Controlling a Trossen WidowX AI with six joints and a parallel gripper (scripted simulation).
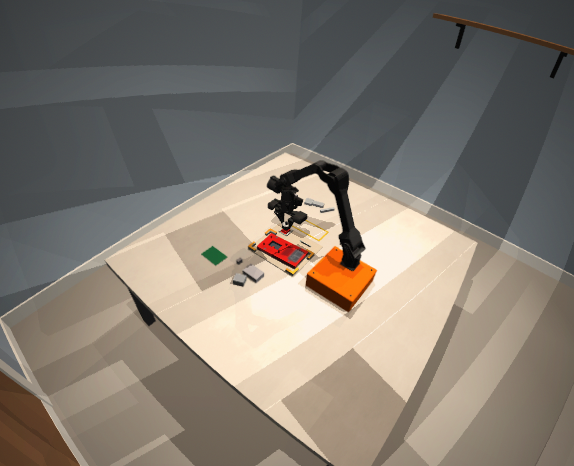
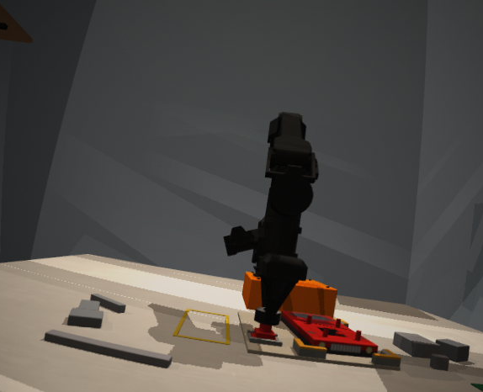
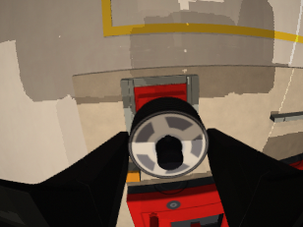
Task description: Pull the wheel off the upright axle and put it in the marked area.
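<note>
The black axle is 10 mm below my gripper tip. Also, from my gripper tip: long grey bar 150 mm ahead, 200 mm to the right, 40 mm below; then wheel right at my gripper tip; then green patch 130 mm ahead, 330 mm to the left, 40 mm below.
</note>
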